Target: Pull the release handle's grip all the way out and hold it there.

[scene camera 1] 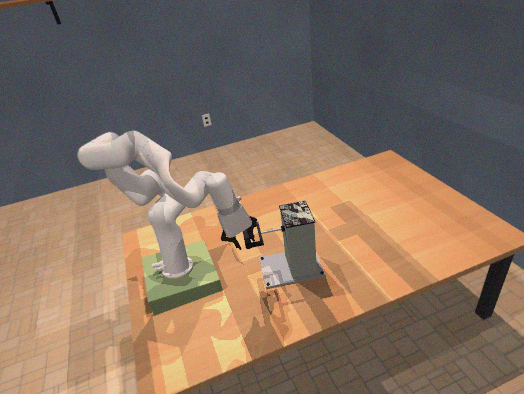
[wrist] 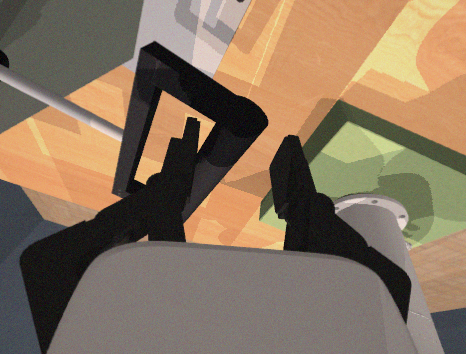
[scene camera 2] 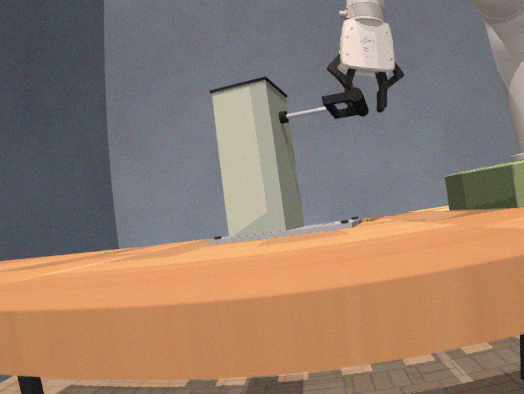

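Note:
The release handle's black grip (scene camera 1: 254,244) (scene camera 2: 358,103) (wrist: 225,140) is the outer bar of a rectangular loop. A thin silver rod (scene camera 1: 272,231) (scene camera 2: 306,112) (wrist: 65,104) joins the loop to a pale green post (scene camera 1: 301,252) (scene camera 2: 240,160) (wrist: 65,40), and a length of the rod shows outside the post. My gripper (scene camera 1: 243,245) (scene camera 2: 370,107) (wrist: 238,144) is open around the grip. One finger reaches into the loop, close to the grip bar. The other finger is outside it, with a visible gap to the bar.
The post stands on a grey base plate (scene camera 1: 272,265) (scene camera 2: 320,229) (wrist: 165,30) on the wooden table (scene camera 1: 380,200) (scene camera 2: 250,285). My arm's green base block (scene camera 1: 185,295) (scene camera 2: 480,187) (wrist: 360,145) is on the loop's finger side, away from the post.

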